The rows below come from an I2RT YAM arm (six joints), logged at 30 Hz.
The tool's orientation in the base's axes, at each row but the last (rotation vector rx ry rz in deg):
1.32, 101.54, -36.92
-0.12, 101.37, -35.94
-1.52, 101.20, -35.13
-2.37, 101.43, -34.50
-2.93, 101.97, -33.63
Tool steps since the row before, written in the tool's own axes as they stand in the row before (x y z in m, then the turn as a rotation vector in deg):
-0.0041, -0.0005, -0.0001, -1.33, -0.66, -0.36
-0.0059, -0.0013, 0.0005, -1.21, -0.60, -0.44
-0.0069, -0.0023, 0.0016, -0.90, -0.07, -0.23
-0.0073, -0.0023, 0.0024, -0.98, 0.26, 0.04
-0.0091, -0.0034, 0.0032, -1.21, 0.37, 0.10
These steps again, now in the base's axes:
0.0010, 0.0009, 0.0039, -0.13, 0.01, 1.52
0.0018, 0.0006, 0.0058, -0.22, 0.05, 1.40
0.0028, -0.0003, 0.0069, 0.04, 0.33, 0.87
0.0037, -0.0004, 0.0071, 0.40, 0.54, 0.76
0.0047, -0.0011, 0.0090, 0.55, 0.69, 0.91

